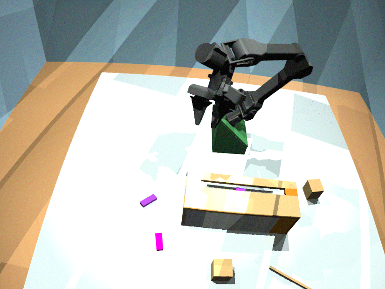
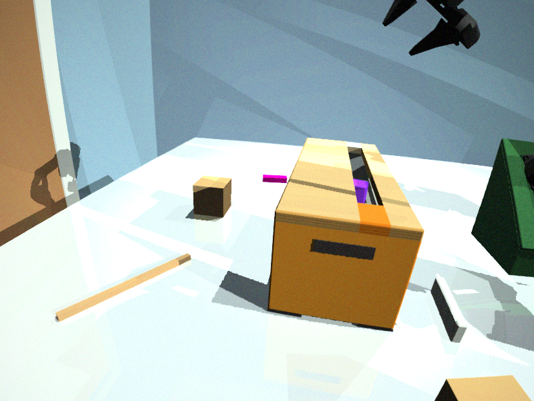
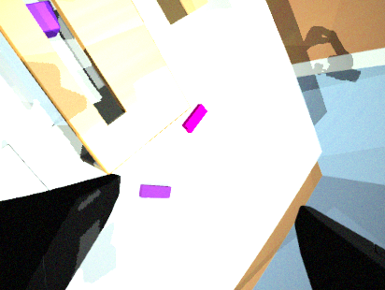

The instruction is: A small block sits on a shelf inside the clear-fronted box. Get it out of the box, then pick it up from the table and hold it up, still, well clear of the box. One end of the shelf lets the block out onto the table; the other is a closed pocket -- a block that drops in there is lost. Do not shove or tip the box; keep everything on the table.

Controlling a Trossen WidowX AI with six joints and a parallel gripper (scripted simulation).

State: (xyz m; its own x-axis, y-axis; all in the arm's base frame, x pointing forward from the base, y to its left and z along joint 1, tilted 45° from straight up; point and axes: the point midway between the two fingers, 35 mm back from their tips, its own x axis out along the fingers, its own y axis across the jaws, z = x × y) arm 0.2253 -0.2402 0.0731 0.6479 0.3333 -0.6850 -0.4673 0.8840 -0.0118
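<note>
My gripper tip is 6 cm short of the purple block, 15 cm to the right of it and 25 cm above it. From my gripper tip the other things lie so: wooden box (5 cm ahead, 16 cm to the left, 27 cm below); wooden stick (35 cm ahead, 33 cm to the left, 33 cm below).
</note>
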